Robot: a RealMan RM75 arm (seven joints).
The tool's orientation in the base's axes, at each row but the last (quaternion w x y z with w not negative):
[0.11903 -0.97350 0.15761 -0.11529]
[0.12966 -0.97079 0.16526 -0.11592]
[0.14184 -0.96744 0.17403 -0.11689]
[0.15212 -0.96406 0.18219 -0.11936]
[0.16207 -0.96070 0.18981 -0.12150]
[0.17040 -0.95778 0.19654 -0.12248]
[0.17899 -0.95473 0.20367 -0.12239]
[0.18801 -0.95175 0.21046 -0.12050]
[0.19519 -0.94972 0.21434 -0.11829]
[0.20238 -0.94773 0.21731 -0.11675]
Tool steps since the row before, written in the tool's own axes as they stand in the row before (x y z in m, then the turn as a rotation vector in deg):
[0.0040 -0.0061 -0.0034 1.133 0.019 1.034]
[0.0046 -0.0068 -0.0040 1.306 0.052 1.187]
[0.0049 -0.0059 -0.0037 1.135 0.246 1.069]
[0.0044 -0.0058 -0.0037 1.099 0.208 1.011]
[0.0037 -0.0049 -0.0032 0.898 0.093 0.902]
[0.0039 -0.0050 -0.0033 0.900 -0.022 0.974]
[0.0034 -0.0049 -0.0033 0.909 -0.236 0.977]
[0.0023 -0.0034 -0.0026 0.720 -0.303 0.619]
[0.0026 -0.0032 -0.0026 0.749 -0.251 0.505]
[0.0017 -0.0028 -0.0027 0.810 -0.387 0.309]
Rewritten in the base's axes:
[0.0045 0.0036 0.0056 1.312 -0.194 -0.770]
[0.0051 0.0037 0.0066 1.502 -0.252 -0.892]
[0.0052 0.0026 0.0062 1.255 -0.391 -0.874]
[0.0048 0.0025 0.0061 1.218 -0.358 -0.813]
[0.0040 0.0019 0.0053 1.043 -0.205 -0.707]
[0.0042 0.0018 0.0055 1.105 -0.086 -0.729]
[0.0037 0.0017 0.0055 1.187 0.093 -0.647]
[0.0024 0.0010 0.0041 0.934 0.124 -0.325]
[0.0026 0.0007 0.0040 0.906 0.031 -0.241]
[0.0017 0.0006 0.0038 0.948 0.050 0.001]

